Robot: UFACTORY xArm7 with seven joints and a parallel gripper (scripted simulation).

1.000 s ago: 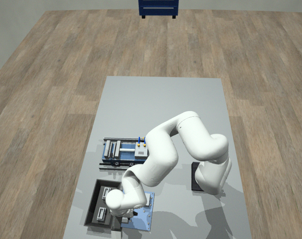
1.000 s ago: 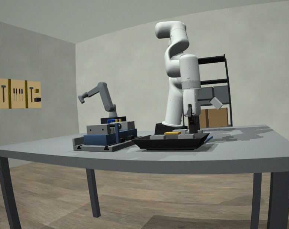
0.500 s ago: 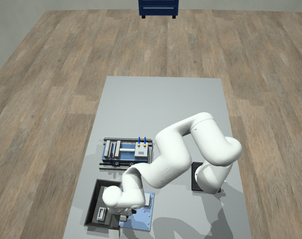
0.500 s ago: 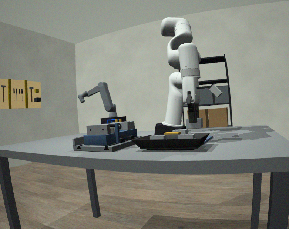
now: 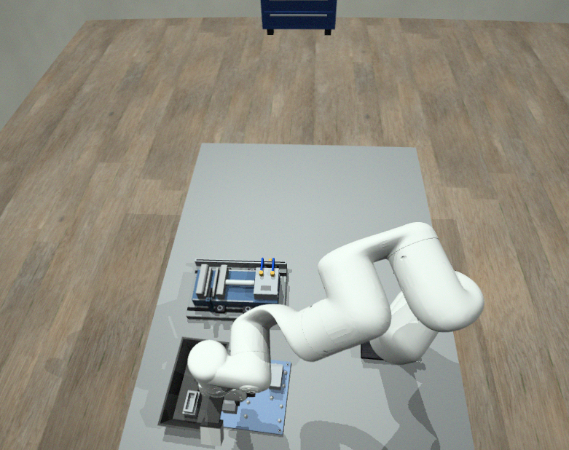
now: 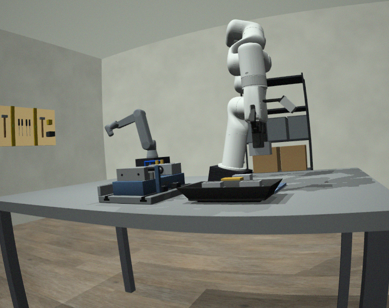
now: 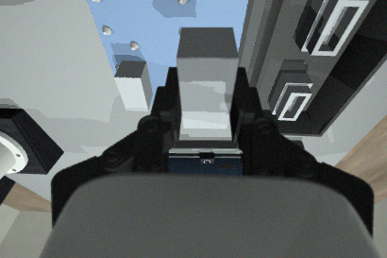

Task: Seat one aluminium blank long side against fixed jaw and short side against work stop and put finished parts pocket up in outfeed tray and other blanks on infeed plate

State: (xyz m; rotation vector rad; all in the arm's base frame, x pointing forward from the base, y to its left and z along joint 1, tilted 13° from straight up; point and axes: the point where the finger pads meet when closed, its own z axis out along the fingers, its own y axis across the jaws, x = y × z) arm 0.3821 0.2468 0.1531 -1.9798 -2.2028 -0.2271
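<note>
Now: hand 32 cm to the left of the fixed jaw, 19 cm short of it and 7 cm above it. The rest, counted from my hand: white piston rod (34 cm to the right, 7 cm below, 7 cm ahead); brass blank (12 cm below, 9 cm to the right); vise (34 cm to the right, 11 cm below, 9 cm ahead).
</note>
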